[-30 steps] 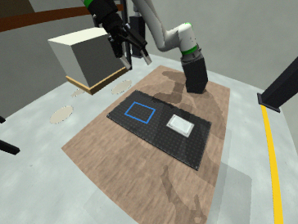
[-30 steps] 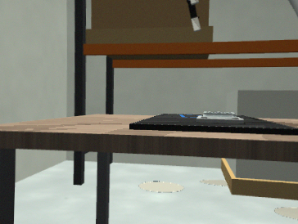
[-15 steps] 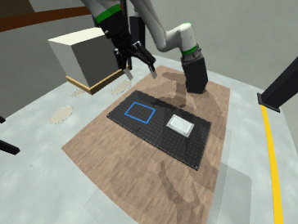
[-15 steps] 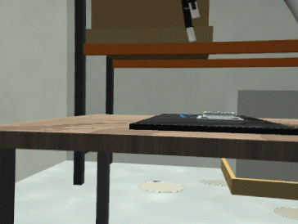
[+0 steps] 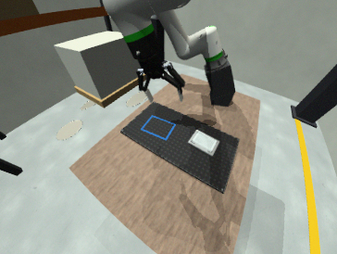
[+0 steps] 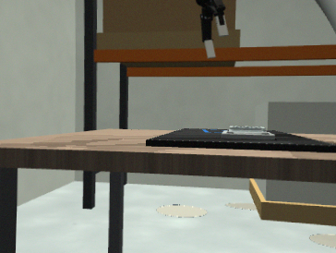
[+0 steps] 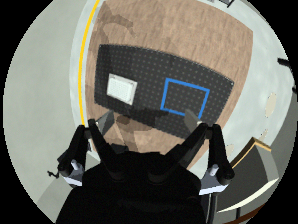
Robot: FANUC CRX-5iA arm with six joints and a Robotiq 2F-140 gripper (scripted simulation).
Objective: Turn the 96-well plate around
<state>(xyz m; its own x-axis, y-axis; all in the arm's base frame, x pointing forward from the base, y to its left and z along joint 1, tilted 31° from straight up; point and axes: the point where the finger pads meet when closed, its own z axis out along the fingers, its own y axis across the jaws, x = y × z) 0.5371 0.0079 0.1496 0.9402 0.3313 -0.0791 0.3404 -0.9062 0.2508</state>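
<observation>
Now: hand 27 cm above the white 96-well plate, 22 cm to the right of it and 9 cm past it. Also, from my hand: grey plate nest N1: 28 cm below, 22 cm to the left, 9 cm behind.
</observation>
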